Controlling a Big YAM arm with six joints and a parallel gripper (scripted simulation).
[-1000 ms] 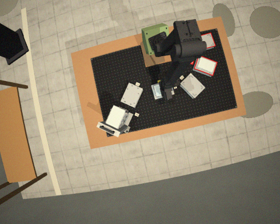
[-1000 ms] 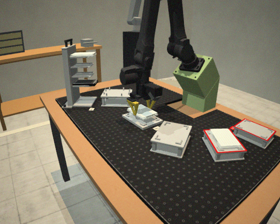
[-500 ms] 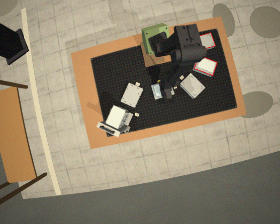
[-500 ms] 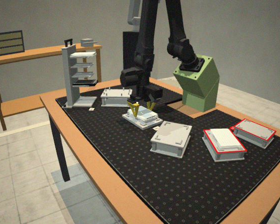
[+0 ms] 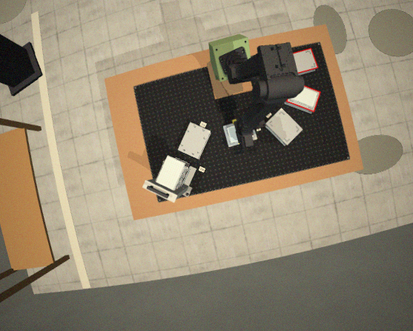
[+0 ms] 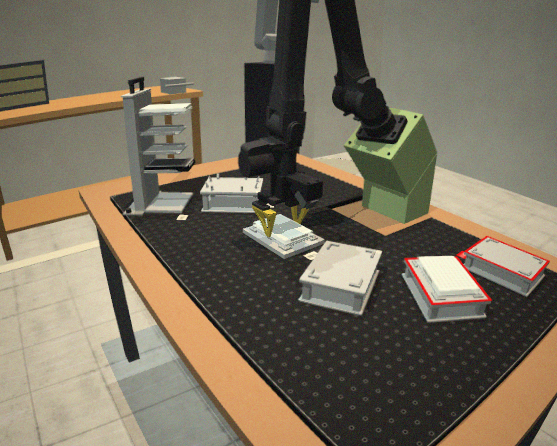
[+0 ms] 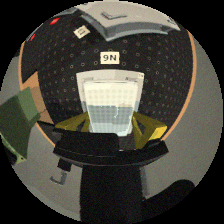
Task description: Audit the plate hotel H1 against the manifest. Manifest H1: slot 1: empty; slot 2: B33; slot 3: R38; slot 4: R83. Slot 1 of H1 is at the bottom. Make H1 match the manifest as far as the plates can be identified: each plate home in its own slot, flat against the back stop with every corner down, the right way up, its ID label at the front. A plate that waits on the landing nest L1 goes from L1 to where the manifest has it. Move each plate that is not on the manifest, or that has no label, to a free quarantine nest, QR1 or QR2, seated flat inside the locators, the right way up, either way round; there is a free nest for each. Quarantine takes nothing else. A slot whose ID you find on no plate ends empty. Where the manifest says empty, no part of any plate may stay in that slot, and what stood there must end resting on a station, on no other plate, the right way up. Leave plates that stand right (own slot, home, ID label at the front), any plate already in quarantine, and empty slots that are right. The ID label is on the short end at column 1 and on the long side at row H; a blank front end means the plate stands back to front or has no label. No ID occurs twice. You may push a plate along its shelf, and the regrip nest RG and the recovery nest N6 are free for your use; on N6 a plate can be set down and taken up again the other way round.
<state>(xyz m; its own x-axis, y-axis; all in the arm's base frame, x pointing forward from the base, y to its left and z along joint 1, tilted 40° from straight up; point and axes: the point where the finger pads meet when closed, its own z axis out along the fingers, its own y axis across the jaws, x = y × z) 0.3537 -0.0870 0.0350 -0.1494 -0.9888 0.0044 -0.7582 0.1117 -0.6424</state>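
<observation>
The flat nest is 20 mm below my hand. From my hand the other things lie so: dark plate: 380 mm to the right, 90 mm above, 40 mm ahead; then plate hotel H1: 450 mm to the right, 130 mm above, 90 mm ahead; then N6 tag: 100 mm to the left, 30 mm below, 20 mm ahead.
</observation>
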